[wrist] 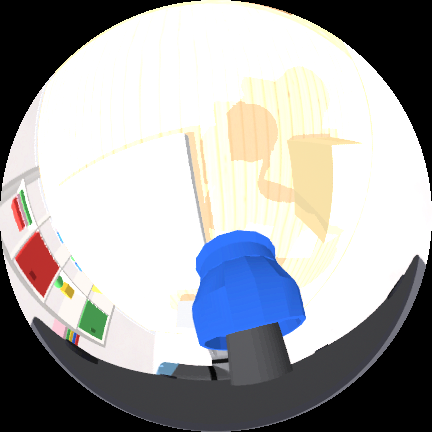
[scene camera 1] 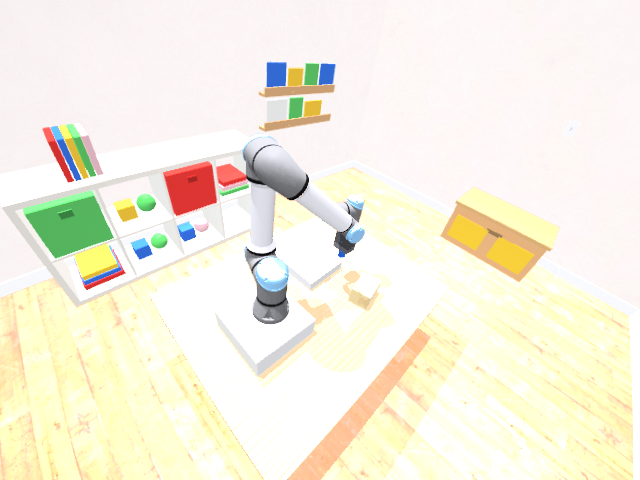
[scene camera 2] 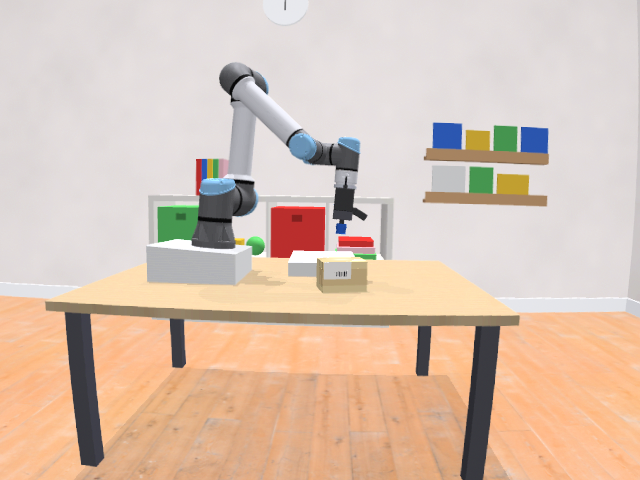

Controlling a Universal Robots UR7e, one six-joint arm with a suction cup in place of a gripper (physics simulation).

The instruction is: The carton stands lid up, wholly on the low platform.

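Where they show: end effector, tool point: (wrist: 236,265) (scene camera 1: 341,255) (scene camera 2: 340,233); arm's base, origin of the base link: (scene camera 1: 270,309) (scene camera 2: 213,246).
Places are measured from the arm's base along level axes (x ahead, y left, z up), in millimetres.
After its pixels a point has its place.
Note:
A small tan carton (scene camera 1: 364,292) @[z -10, x 388, y -195 mm] (scene camera 2: 342,275) @[z -50, x 437, y -222 mm] (wrist: 314,185) @[z -44, x 433, y -125 mm] stands flat on the table, beside the low platform and apart from it. A white label with a barcode shows on one side in scene camera 2. Its upper face is pale and washed out in scene camera 1, and I cannot tell for sure which face is up. The low white platform (scene camera 1: 309,253) @[z -52, x 397, y 183 mm] (scene camera 2: 302,268) @[z -72, x 305, y 22 mm] (wrist: 125,200) @[z -52, x 434, y 111 mm] carries nothing. My suction gripper (scene camera 1: 341,253) (scene camera 2: 341,228) (wrist: 237,242), with a blue cup, is off and bare. It hangs well above the table, near the platform's edge, touching neither platform nor carton.
The arm stands on a white base block (scene camera 1: 258,341) @[z 11, x -124, y -90 mm] (scene camera 2: 191,264) @[z -40, x -28, y -155 mm] on the wooden table (scene camera 2: 413,289) @[z -100, x 654, y -161 mm]. A white shelf unit (scene camera 1: 155,155) (scene camera 2: 361,198) with bins and toys stands behind. A wooden cabinet (scene camera 1: 509,217) stands on the floor at the right in scene camera 1.

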